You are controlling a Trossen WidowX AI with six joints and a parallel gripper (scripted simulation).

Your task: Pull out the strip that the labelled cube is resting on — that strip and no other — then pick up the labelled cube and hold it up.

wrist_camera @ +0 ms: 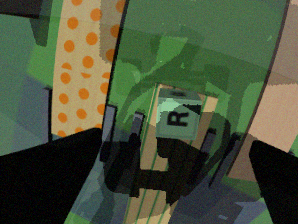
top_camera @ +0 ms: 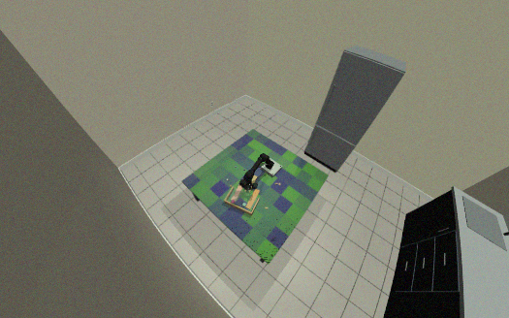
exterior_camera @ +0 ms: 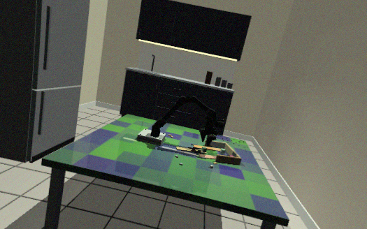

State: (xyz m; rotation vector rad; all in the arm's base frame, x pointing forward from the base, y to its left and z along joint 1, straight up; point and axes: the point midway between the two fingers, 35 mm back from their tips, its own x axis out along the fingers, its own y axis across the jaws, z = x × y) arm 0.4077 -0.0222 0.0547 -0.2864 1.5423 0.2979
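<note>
Right now my gripper tip is 100 mm to the right of the orange-dotted strip, 60 mm above it and 50 mm short of it.
</note>
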